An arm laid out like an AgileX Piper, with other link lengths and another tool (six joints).
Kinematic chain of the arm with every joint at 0, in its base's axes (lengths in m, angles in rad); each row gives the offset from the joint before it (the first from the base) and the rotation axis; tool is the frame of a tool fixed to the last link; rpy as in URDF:
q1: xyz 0 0 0.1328 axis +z
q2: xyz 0 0 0 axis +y
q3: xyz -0.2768 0 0.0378 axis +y
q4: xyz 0.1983 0 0.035 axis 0.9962 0 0.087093
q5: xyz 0 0 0 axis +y
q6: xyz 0.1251 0 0.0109 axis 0.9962 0 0.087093
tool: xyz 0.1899 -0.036 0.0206 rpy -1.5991 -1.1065 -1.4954
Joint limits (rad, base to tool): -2.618..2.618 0..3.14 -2.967..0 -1.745..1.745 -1.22..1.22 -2.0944..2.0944
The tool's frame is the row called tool.
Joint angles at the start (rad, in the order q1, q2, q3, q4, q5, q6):
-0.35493, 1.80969, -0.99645, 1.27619, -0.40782, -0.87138
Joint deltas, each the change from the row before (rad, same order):
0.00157, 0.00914, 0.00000, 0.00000, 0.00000, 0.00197
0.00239, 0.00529, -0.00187, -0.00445, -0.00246, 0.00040
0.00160, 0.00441, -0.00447, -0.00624, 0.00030, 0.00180
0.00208, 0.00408, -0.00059, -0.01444, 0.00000, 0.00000
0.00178, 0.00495, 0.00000, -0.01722, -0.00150, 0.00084
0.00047, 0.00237, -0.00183, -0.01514, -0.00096, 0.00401
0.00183, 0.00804, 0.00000, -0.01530, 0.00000, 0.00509
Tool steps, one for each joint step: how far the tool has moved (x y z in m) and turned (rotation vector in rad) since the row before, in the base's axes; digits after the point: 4 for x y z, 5 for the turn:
0.0002, 0.0008, -0.0045, 0.00432, 0.00735, 0.00053
0.0012, 0.0002, -0.0010, -0.00341, 0.00397, 0.00343
0.0023, 0.0003, 0.0002, -0.00310, 0.00043, 0.00506
0.0022, 0.0007, -0.0002, -0.00883, 0.00692, 0.01182
0.0020, 0.0003, -0.0003, -0.01081, 0.00831, 0.01196
0.0020, -0.0002, 0.0013, -0.00858, 0.00171, 0.00800
0.0019, 0.0009, -0.0025, -0.00479, 0.00823, 0.00962

